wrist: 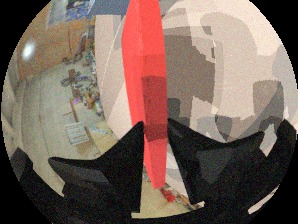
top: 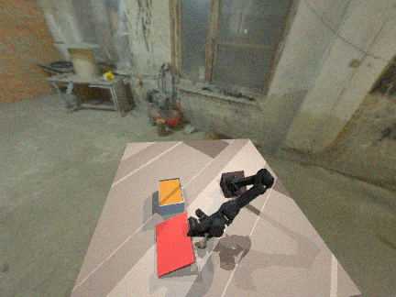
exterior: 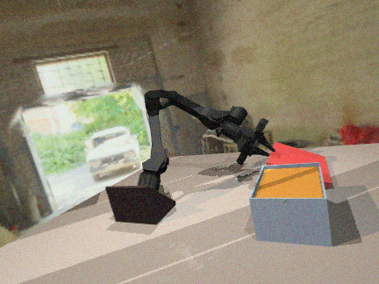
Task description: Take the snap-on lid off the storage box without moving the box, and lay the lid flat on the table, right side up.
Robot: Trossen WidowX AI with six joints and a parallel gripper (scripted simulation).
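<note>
My gripper tip is now 80 mm short of the red lid and 30 mm above it. Round my gripper tip: storage box (290 mm to the right, 60 mm ahead, 30 mm below).
</note>
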